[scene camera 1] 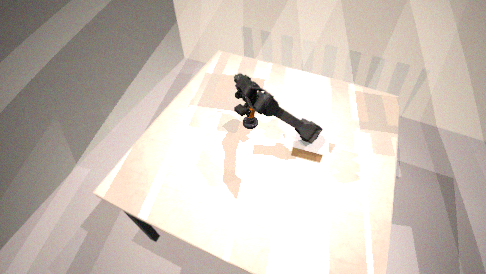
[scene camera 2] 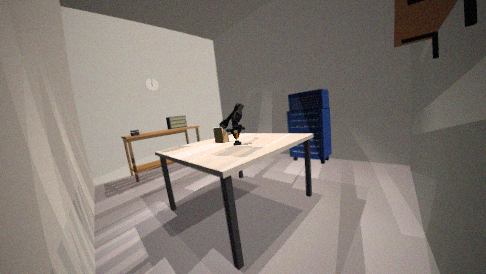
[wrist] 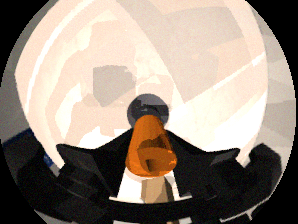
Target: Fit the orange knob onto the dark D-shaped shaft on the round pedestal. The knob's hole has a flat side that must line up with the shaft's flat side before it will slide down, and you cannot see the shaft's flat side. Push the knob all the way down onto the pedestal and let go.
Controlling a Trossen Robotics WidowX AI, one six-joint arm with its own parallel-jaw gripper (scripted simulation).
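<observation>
Gripper [wrist: 149, 131] carrying orange knob [wrist: 150, 154].
</observation>
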